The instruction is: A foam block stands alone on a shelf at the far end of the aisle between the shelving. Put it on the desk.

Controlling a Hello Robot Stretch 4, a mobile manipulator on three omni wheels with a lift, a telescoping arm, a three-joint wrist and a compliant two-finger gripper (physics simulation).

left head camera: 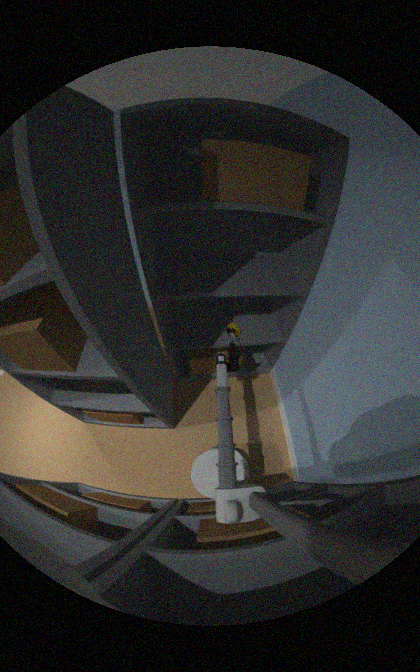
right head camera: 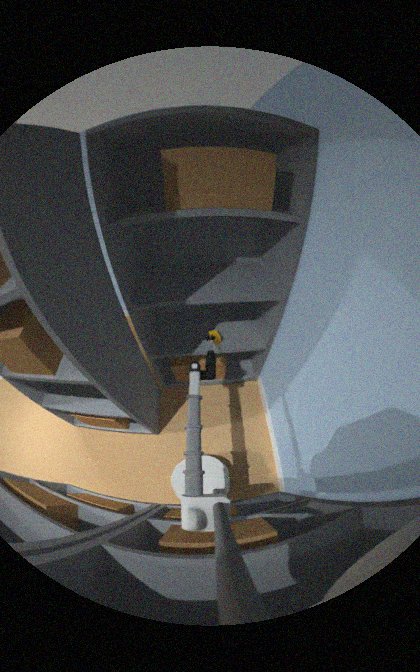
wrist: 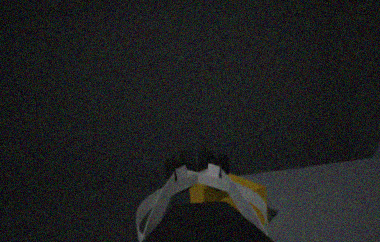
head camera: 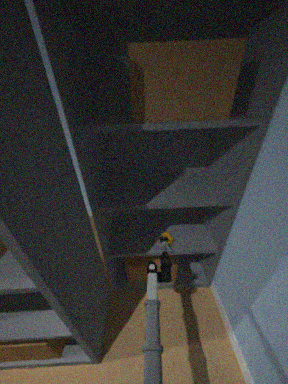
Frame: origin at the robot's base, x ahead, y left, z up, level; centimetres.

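Seen in the pictures: gripper, between the fingertips: (wrist: 196, 162) (head camera: 163, 236).
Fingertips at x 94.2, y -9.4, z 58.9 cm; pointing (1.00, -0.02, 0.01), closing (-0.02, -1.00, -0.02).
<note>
Pixels of each thing's top centre, then the offset from my fingertips to it. Level surfaces: height alone.
- small yellow block, centre of its top: (wrist: 223, 183) (head camera: 167, 236) dx +4.0, dy -3.2, dz -3.8 cm
- low grey shelf, height of its surface: dz -8.3 cm
- large brown box, centre of its top: (head camera: 179, 50) dx +8.9, dy -3.8, dz +110.1 cm
- tan floor, height of its surface: dz -61.7 cm
The foam block, a small yellow block (head camera: 169, 235) (left head camera: 235, 327) (right head camera: 216, 334) (wrist: 197, 194), rests on a low grey shelf (head camera: 195, 240) (left head camera: 260, 327) (right head camera: 242, 332) (wrist: 325, 200) of the unit at the aisle's end. My gripper (head camera: 163, 239) (left head camera: 230, 330) (right head camera: 210, 338) (wrist: 196, 162) is shut. In the wrist view its dark fingertips meet with no yellow between them, and the block shows behind and below the finger straps, a little to the right. In the head views the fingertips are at the block's left front. Part of the block is hidden by the fingers. The desk does not show.
A large brown box (head camera: 190, 82) (left head camera: 262, 175) (right head camera: 225, 180) stands on a higher shelf. A dark side panel (head camera: 45, 200) rises to the left, with more shelving beyond it. A blue wall (head camera: 265, 200) is close on the right. The extended arm (head camera: 152, 330) reaches over the tan floor (head camera: 125, 365).
</note>
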